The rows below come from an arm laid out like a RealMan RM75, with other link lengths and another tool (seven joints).
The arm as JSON. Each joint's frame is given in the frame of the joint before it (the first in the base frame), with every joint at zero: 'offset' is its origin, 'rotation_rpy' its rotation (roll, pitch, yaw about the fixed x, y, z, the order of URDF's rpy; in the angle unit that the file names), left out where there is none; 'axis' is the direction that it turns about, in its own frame. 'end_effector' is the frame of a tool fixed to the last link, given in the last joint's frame.
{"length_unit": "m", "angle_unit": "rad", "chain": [
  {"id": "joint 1", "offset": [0.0, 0.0, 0.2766], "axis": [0.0, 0.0, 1.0]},
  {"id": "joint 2", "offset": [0.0, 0.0, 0.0], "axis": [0.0, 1.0, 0.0]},
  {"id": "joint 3", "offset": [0.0, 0.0, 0.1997], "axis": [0.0, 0.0, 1.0]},
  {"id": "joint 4", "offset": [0.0, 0.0, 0.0], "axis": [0.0, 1.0, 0.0]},
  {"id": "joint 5", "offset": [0.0, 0.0, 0.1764], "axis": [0.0, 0.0, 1.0]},
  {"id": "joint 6", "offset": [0.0, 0.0, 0.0], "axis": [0.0, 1.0, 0.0]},
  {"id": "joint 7", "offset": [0.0, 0.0, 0.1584], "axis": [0.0, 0.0, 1.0]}
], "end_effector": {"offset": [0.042, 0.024, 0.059], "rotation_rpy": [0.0, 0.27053, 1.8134]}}
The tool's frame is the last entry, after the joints.
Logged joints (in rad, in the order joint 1, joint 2, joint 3, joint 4, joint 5, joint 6, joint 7), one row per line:
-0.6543 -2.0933 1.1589 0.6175 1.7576 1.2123 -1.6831
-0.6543 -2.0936 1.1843 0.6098 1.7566 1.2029 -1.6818
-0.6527 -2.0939 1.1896 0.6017 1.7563 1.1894 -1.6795
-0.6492 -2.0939 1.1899 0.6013 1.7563 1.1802 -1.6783
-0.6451 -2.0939 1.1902 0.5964 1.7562 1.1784 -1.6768
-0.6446 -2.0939 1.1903 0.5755 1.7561 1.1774 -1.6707
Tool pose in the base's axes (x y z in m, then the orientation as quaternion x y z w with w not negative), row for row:
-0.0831 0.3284 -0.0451 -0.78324 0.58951 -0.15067 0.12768
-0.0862 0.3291 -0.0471 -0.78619 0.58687 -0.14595 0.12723
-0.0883 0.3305 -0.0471 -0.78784 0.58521 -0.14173 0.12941
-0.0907 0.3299 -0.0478 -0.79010 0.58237 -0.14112 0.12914
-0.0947 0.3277 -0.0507 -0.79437 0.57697 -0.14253 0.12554
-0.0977 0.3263 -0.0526 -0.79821 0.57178 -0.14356 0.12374
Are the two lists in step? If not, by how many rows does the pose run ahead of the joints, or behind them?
The pose runs 1 row ahead of the joints: the pose in row i belongs to the joints in row i + 1.
